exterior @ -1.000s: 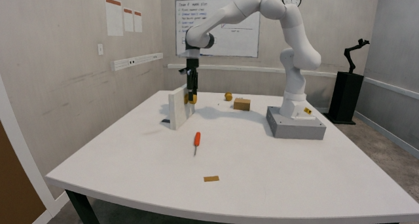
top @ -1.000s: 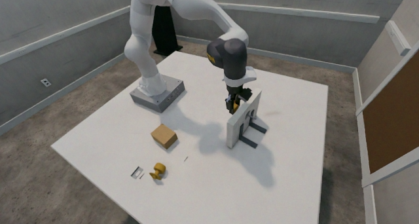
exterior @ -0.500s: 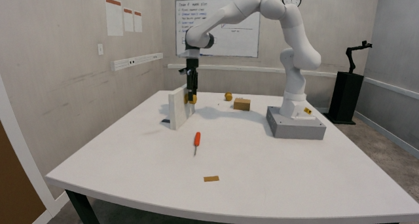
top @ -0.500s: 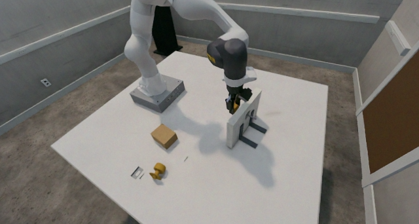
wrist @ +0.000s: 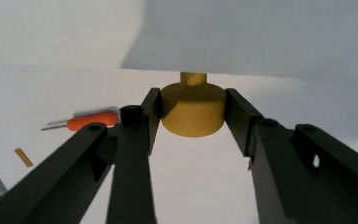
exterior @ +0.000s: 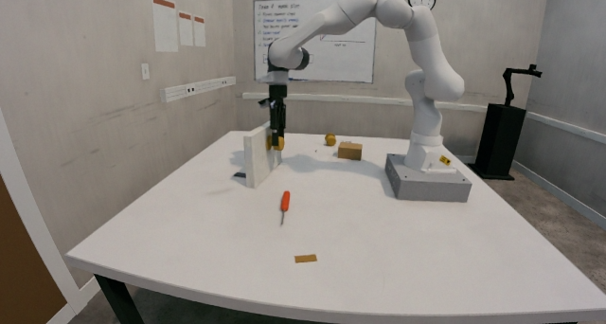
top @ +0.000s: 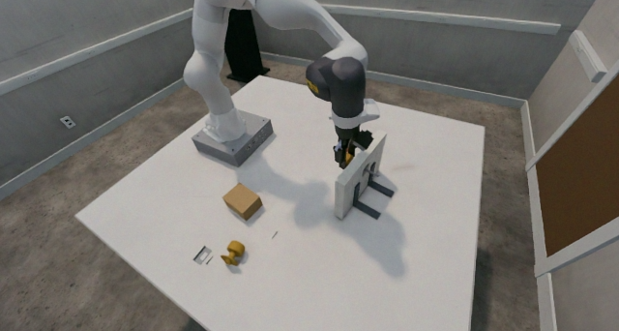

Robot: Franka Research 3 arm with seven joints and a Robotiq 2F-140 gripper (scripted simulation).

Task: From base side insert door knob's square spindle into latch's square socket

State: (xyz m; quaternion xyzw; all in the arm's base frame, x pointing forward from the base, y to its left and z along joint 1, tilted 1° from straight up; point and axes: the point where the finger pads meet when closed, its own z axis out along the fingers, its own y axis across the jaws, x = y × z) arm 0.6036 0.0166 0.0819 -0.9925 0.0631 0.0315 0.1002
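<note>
My gripper is now 60 mm short of the latch socket and 20 mm above it. The rest, counted from my hand: cardboard box: 310 mm behind, 280 mm to the right, 140 mm below; white wooden panel: 60 mm ahead, 40 mm below; orange screwdriver: 280 mm to the left, 160 mm below, 90 mm behind.
</note>
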